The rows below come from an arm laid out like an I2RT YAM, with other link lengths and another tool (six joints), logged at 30 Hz.
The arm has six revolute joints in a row. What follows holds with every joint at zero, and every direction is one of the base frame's.
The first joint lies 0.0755 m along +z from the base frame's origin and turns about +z.
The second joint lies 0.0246 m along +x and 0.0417 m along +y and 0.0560 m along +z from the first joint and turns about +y.
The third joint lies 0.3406 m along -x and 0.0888 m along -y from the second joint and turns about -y.
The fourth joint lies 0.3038 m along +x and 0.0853 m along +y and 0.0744 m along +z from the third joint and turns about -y.
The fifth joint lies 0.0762 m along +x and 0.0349 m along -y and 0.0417 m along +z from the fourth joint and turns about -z.
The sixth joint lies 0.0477 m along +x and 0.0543 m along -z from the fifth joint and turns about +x.
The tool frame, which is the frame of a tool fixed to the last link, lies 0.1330 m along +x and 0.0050 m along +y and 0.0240 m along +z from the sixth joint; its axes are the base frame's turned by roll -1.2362, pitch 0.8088 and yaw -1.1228 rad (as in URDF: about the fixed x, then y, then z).
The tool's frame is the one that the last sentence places.
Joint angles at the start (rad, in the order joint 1, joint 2, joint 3, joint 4, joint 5, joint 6): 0.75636, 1.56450, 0.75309, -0.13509, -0.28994, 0.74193
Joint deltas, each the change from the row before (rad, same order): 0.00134, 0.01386, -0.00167, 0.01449, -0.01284, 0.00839; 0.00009, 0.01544, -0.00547, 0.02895, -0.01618, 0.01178; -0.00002, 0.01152, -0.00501, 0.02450, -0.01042, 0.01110; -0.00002, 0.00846, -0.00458, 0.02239, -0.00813, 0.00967; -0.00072, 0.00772, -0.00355, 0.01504, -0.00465, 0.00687; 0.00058, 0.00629, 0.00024, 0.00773, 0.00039, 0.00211; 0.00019, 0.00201, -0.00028, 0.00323, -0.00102, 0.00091; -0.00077, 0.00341, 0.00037, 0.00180, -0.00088, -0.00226; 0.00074, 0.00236, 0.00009, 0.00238, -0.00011, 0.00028; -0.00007, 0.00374, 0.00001, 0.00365, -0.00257, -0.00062; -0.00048, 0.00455, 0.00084, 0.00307, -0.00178, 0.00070
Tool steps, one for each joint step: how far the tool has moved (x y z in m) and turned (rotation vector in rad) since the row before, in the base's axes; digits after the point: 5 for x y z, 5 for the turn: -0.00080, 0.00294, -0.00391, 0.00859, 0.01291, 0.00233; 0.00013, 0.00378, -0.00383, 0.01735, 0.01030, 0.00051; 0.00047, 0.00265, -0.00286, 0.01367, 0.00684, -0.00231; 0.00062, 0.00228, -0.00176, 0.01296, 0.00375, -0.00245; 0.00056, 0.00102, -0.00226, 0.00656, 0.00416, -0.00306; 0.00083, 0.00099, -0.00140, 0.00132, -0.00009, -0.00124; 0.00011, 0.00044, -0.00043, 0.00140, 0.00045, 0.00013; 0.00037, 0.00014, -0.00096, -0.00076, -0.00006, 0.00145; 0.00001, 0.00049, -0.00059, 0.00019, 0.00016, 0.00060; 0.00005, 0.00063, -0.00091, 0.00131, 0.00106, 0.00196; 0.00043, 0.00052, -0.00106, 0.00071, 0.00188, 0.00008
